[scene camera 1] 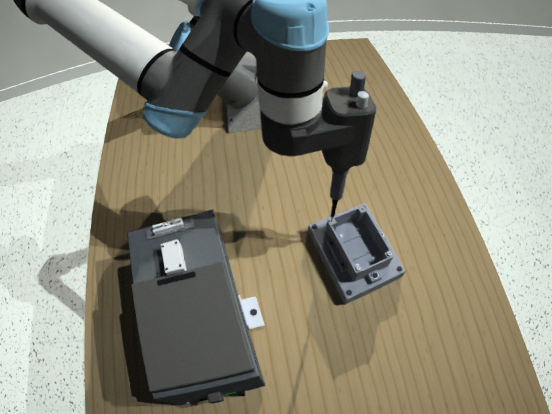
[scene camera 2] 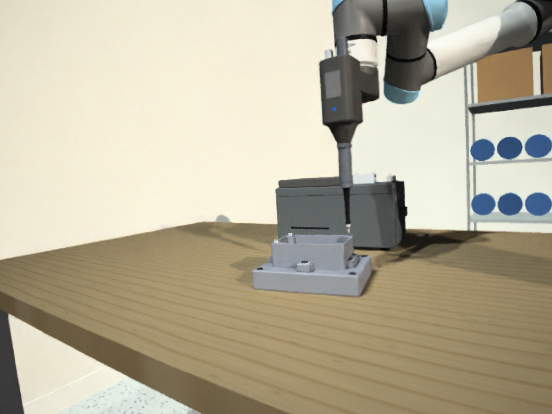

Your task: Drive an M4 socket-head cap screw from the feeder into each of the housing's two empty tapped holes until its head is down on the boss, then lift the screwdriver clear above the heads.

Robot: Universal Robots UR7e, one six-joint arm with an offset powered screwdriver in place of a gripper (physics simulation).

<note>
In view: a dark screw feeder (scene camera 2: 375,222) and a grey fixture block (scene camera 1: 342,281).
</note>
